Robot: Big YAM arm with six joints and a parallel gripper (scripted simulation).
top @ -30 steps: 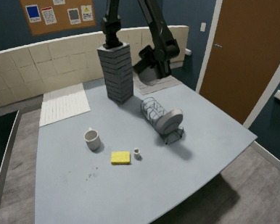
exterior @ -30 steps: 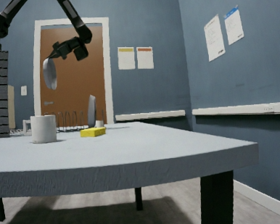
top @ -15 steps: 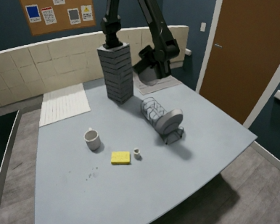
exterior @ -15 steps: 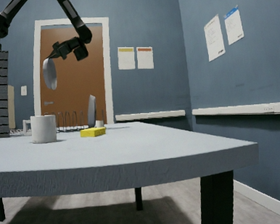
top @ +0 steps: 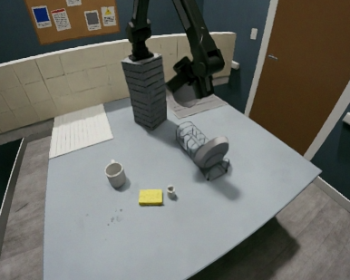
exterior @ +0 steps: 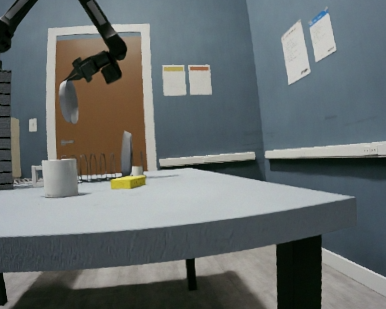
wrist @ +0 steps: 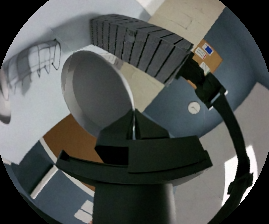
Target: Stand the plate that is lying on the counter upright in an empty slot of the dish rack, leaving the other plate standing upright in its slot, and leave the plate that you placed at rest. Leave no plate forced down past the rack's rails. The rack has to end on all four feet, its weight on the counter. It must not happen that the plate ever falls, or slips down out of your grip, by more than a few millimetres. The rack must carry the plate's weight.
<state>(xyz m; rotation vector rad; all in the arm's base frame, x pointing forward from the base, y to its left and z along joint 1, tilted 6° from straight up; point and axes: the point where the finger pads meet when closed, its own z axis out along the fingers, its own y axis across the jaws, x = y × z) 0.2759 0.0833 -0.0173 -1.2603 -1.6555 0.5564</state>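
Right now my hand is 40 mm to the right of the white plate and 80 mm above it. Round my hand: white draining mat: 480 mm behind, 530 mm to the right, 400 mm below; white mug: 80 mm ahead, 390 mm to the right, 370 mm below; small white cup: 270 mm ahead, 210 mm to the right, 390 mm below.
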